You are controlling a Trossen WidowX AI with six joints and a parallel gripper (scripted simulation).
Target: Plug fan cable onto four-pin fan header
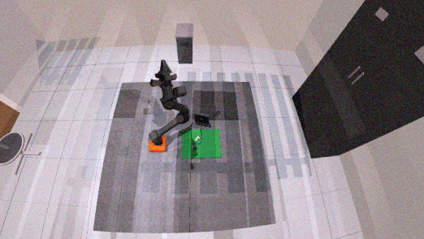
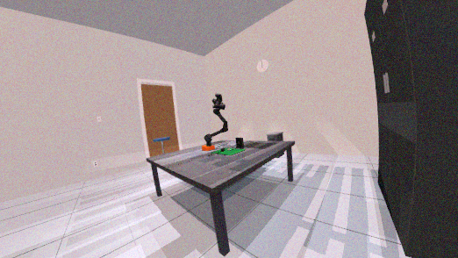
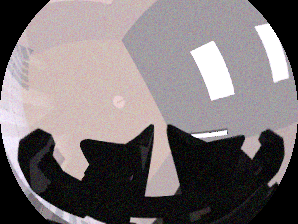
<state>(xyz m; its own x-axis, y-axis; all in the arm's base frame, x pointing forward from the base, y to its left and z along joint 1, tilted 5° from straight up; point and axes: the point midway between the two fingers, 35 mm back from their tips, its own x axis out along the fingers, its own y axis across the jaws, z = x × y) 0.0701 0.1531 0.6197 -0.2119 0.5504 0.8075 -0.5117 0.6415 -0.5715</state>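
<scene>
The fan plug lies 180 mm ahead of my gripper tip, 210 mm to the right of it and 660 mm below it. Round my gripper tip: green board: 230 mm ahead, 170 mm to the right, 690 mm below; then white fan header: 200 mm ahead, 140 mm to the right, 670 mm below; then black square fan: 220 mm ahead, 10 mm to the left, 620 mm below.
</scene>
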